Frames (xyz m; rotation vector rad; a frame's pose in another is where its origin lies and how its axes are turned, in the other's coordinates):
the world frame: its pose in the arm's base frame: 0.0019 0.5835 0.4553 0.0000 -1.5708 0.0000
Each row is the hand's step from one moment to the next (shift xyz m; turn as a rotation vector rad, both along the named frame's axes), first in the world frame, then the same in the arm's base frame.
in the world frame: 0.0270 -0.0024 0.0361 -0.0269 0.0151 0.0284
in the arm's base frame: -0.0361 -0.0024 0.0270 -0.0284 0.0151 -0.0269
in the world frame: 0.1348 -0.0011 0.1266 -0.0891 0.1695 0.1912
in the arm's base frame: -0.1266 -0.0011 0.1348 -0.1912 0.1695 -0.0891
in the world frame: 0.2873 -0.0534 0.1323 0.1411 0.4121 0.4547
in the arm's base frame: -0.1323 -0.0534 0.2873 -0.4547 0.4121 0.1411
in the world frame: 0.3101 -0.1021 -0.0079 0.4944 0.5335 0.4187
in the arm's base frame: 0.0079 -0.1021 0.3101 -0.4187 0.5335 0.4944
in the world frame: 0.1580 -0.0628 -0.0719 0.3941 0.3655 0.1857
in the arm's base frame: 0.0719 -0.0628 0.1580 -0.1857 0.3655 0.3941
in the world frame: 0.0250 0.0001 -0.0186 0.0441 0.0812 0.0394
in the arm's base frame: 0.0186 0.0001 0.0250 -0.0394 0.0812 0.0441
